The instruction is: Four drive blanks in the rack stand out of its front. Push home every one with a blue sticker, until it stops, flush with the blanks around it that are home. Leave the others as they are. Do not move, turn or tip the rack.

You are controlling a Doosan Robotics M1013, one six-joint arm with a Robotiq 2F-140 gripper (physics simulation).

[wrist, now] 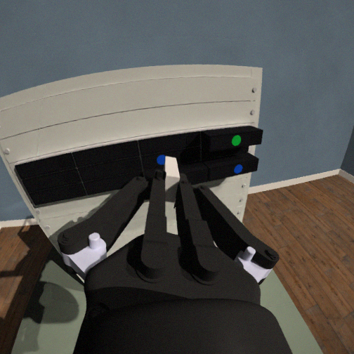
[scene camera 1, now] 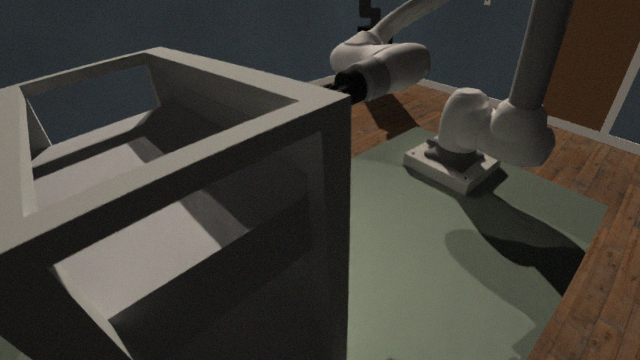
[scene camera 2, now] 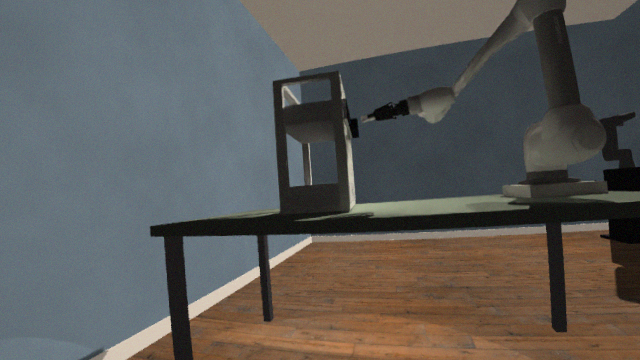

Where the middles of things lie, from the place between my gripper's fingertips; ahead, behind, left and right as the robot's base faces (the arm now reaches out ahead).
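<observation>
Looking at the pale rack (scene camera 2: 329, 120), I see that my gripper is 200 mm short of it, 60 mm to the right of it and 150 mm above it.
</observation>
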